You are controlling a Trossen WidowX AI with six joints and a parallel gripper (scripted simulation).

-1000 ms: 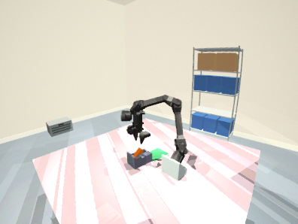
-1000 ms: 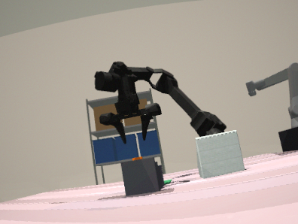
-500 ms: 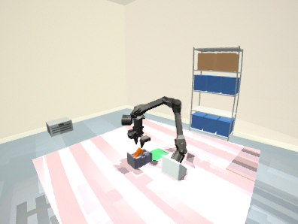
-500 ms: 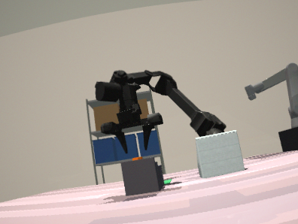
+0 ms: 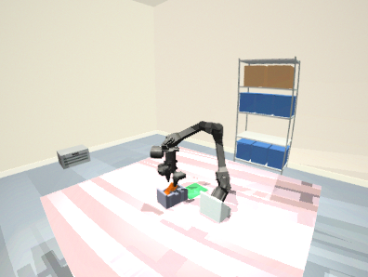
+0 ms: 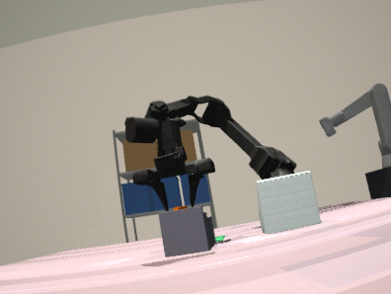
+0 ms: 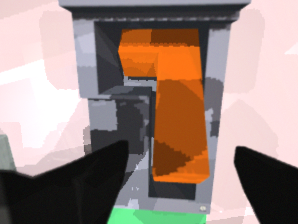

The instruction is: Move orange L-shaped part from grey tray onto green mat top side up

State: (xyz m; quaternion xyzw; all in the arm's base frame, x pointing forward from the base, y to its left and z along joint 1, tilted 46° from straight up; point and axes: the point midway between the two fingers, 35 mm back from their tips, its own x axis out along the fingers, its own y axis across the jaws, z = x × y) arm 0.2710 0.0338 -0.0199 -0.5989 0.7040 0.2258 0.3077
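Now: the orange L-shaped part 5 cm below my gripper tip, 3 cm to the left of it and 1 cm behind it. The rest, counted from my gripper tip: green mat (14 cm to the right, 11 cm below, 4 cm behind).
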